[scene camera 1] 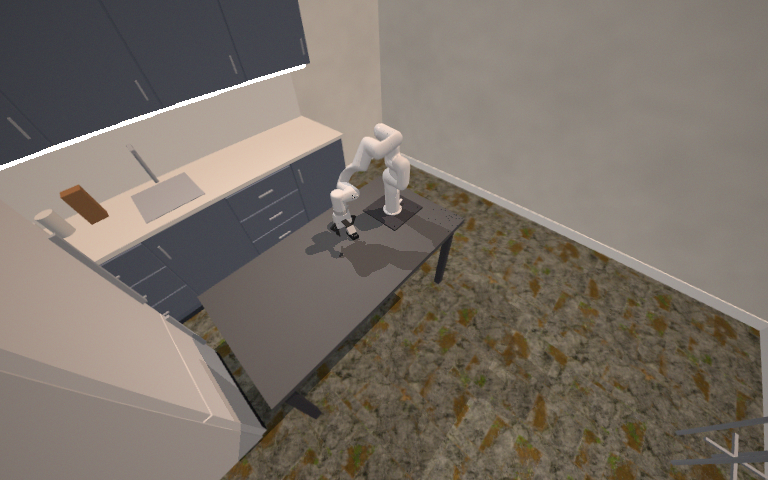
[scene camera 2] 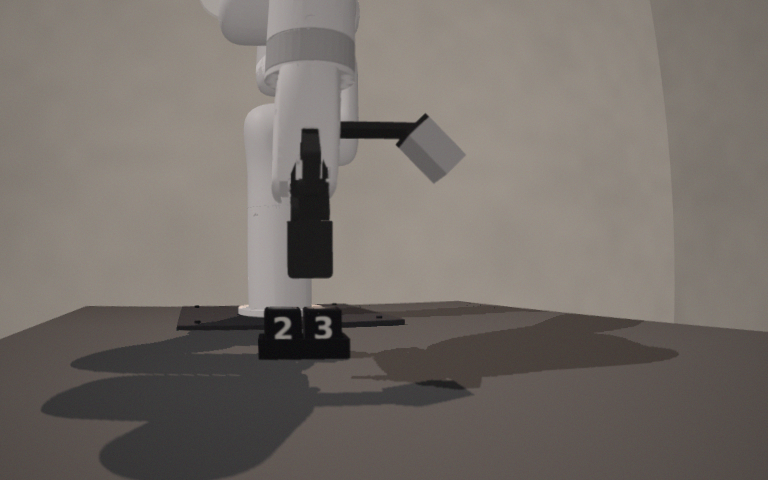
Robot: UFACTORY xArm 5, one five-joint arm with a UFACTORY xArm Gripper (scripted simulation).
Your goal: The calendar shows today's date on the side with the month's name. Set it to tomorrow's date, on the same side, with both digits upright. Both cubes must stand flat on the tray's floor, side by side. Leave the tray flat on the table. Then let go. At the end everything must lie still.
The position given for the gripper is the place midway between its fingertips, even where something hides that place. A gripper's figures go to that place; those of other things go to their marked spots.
The gripper (scene camera 2: 308, 276) is 0.44 m from the lens. A black calendar tray (scene camera 2: 330, 348): 0.47 m from the lens. A black cube (scene camera 2: 318, 322): 0.48 m from the lens. A black cube (scene camera 2: 279, 322) is 0.47 m from the lens.
